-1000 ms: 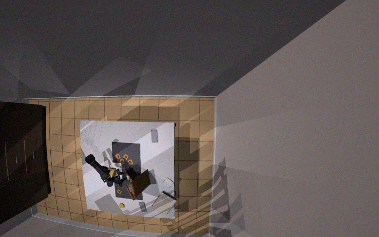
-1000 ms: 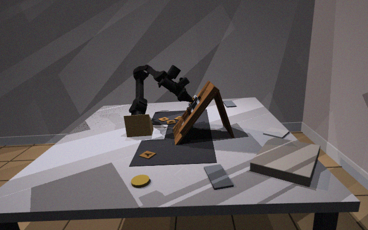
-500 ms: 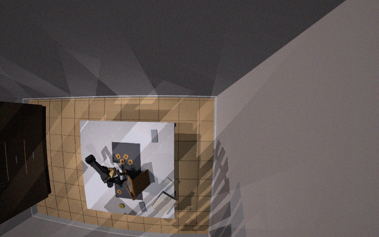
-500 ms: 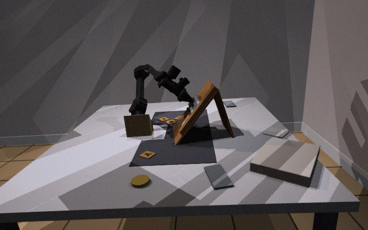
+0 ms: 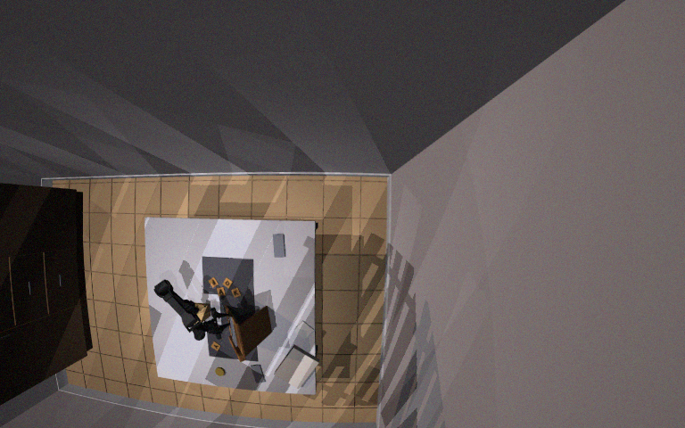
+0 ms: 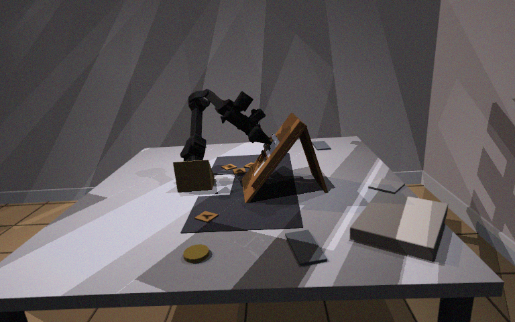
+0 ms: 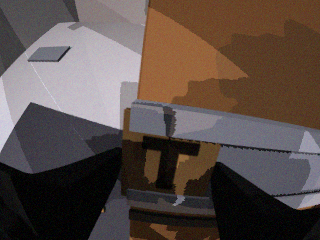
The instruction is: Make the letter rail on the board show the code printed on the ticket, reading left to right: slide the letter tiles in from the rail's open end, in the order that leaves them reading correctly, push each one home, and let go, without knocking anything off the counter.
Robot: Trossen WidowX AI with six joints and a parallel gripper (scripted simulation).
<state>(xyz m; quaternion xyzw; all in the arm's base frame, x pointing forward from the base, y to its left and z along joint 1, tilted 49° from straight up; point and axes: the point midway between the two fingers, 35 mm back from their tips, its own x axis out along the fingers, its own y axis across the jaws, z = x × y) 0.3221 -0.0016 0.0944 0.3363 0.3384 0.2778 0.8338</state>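
My gripper tip is 130 mm to the left of the white ticket, 80 mm above it and 20 mm past it. Round my gripper tip: letter tile right at my gripper tip; then pale slab 450 mm ahead, 160 mm below, 90 mm to the right; then dark mat 170 mm below, 130 mm behind, 50 mm to the right.
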